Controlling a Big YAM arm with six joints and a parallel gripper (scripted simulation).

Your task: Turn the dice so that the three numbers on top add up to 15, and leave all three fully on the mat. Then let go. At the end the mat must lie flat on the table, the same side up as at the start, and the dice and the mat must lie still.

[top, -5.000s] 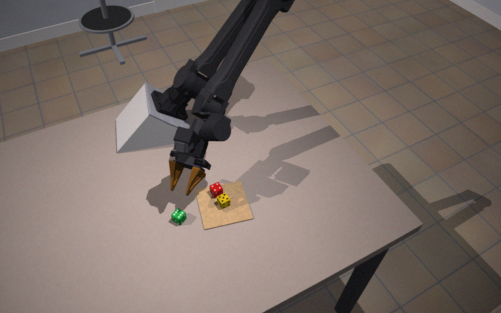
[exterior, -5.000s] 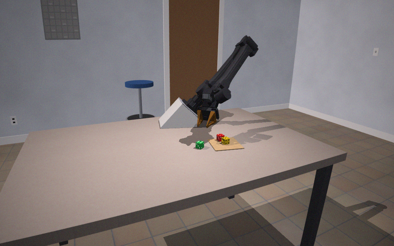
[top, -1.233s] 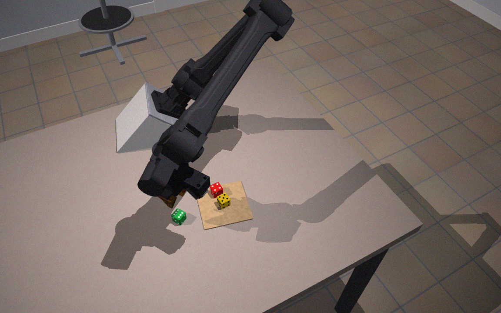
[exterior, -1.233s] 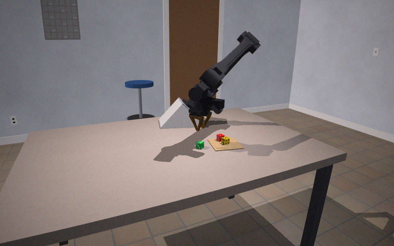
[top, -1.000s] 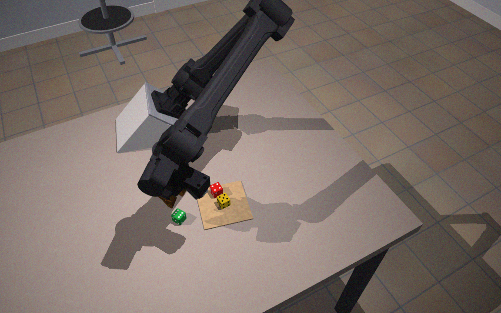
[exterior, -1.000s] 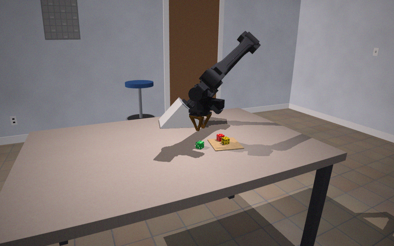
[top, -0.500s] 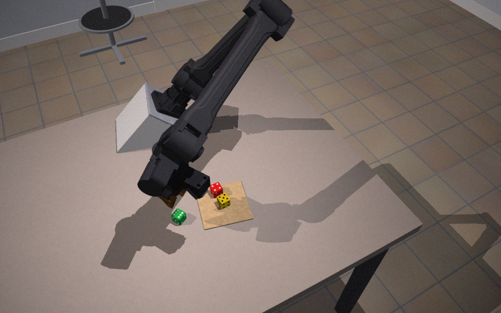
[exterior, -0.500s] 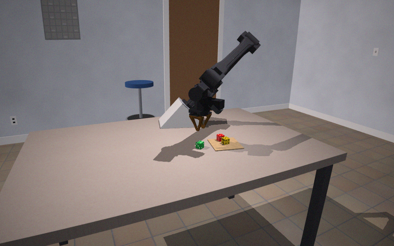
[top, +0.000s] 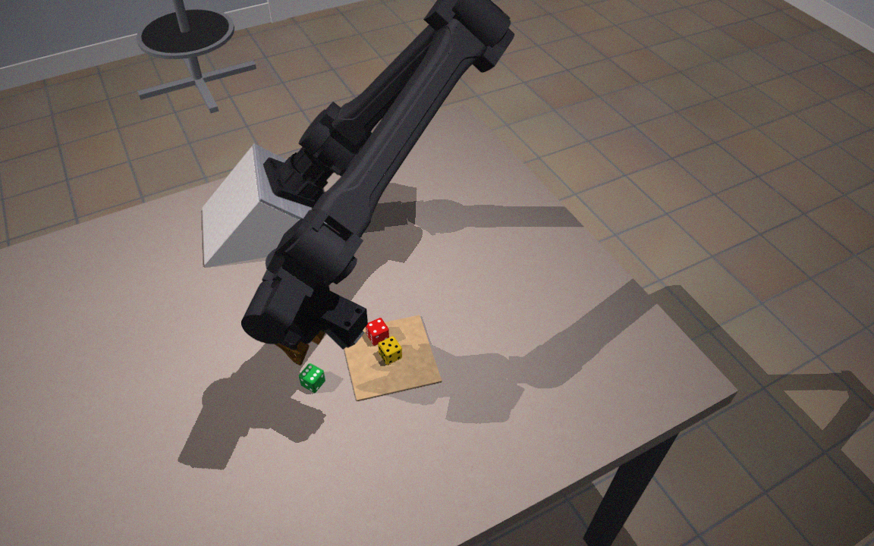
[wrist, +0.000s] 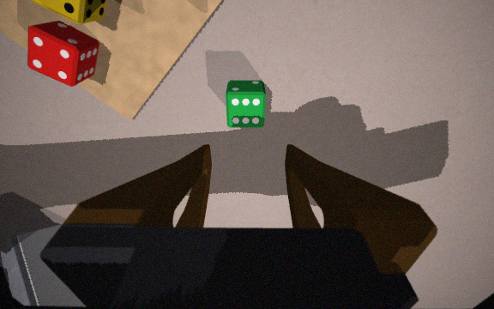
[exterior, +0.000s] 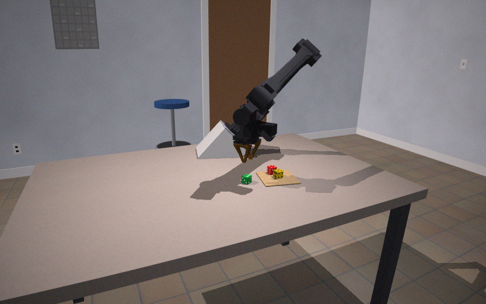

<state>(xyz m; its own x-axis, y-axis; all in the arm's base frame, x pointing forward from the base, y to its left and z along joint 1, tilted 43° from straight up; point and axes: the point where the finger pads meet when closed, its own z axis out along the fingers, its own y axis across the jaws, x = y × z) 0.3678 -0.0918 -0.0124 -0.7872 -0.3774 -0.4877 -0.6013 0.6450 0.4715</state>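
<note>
The green die is 8 cm below my hand. From my hand the other things lie so: yellow die (13 cm to the left, 8 cm below); then tan mat (13 cm to the left, 9 cm below); then red die (5 cm behind, 13 cm to the left, 8 cm below).
</note>
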